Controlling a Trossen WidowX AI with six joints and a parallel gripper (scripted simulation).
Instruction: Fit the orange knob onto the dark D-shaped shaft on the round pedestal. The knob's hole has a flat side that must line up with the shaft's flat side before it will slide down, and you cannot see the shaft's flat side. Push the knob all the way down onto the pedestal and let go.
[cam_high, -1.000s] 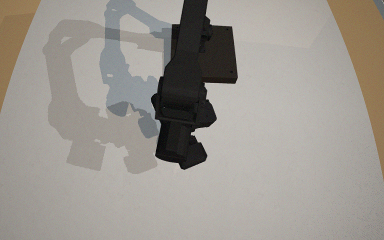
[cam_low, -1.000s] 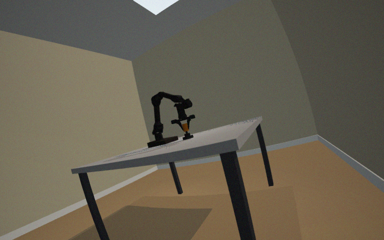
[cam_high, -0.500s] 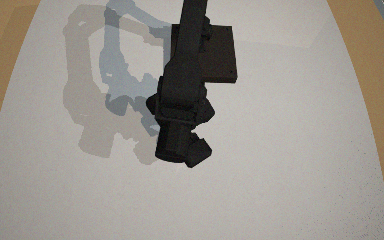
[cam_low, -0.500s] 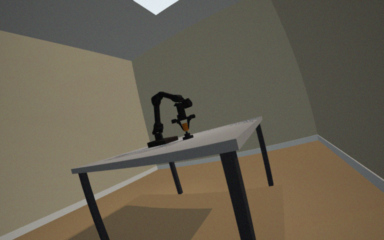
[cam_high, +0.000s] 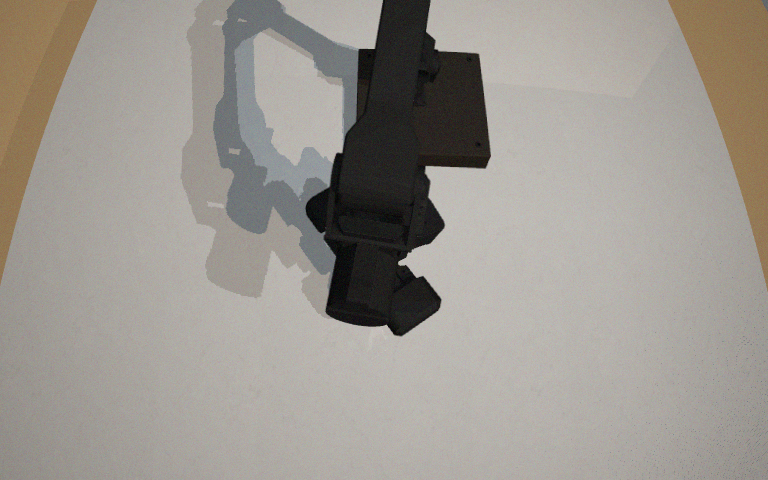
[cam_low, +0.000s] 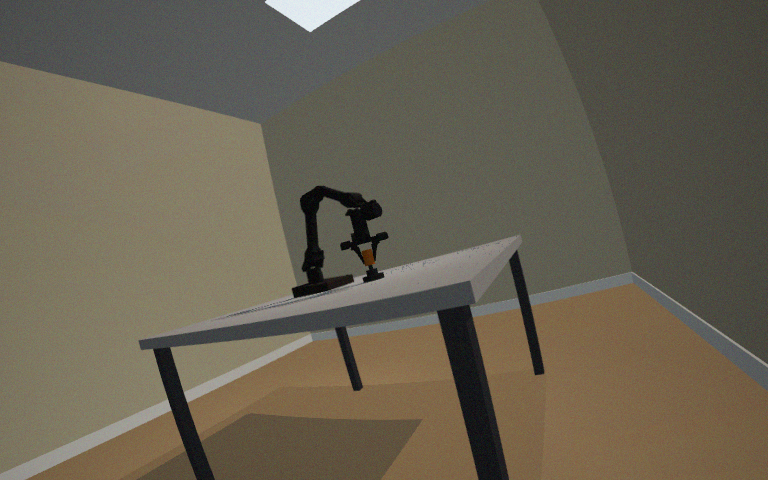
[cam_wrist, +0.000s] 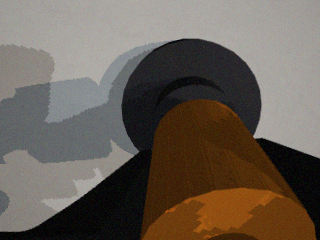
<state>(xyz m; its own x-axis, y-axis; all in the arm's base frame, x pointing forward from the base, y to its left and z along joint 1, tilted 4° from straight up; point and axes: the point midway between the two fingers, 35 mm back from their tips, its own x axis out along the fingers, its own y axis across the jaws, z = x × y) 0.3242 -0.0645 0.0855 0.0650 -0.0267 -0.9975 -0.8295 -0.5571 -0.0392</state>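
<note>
Right now the orange knob is 20 mm above my gripper tip. From my gripper tip the other things lie so: round dark pedestal 40 mm below.
</note>
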